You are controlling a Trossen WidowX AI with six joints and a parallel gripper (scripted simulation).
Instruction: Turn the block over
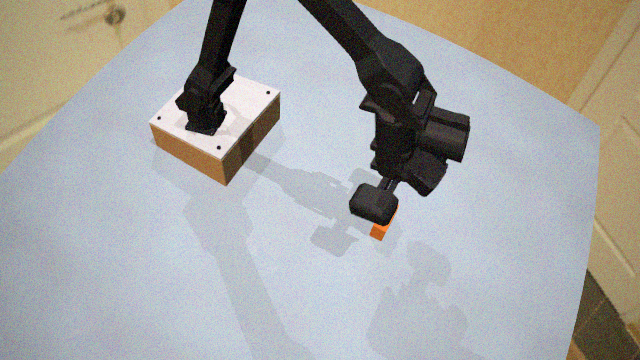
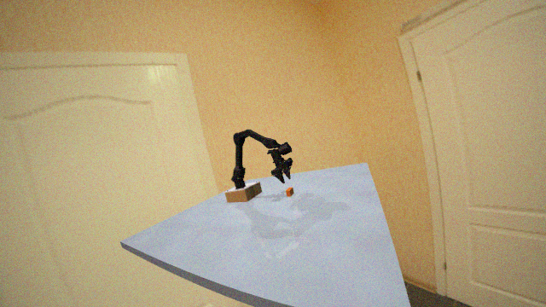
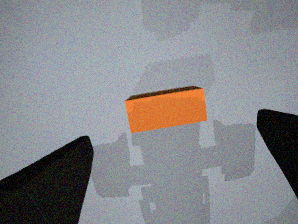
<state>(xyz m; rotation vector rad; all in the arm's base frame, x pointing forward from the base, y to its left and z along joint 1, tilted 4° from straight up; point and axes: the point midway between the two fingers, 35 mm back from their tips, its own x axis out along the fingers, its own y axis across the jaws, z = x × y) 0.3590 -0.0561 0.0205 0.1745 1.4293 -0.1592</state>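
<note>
Now: gripper tip 7 cm above the orange block.
</note>
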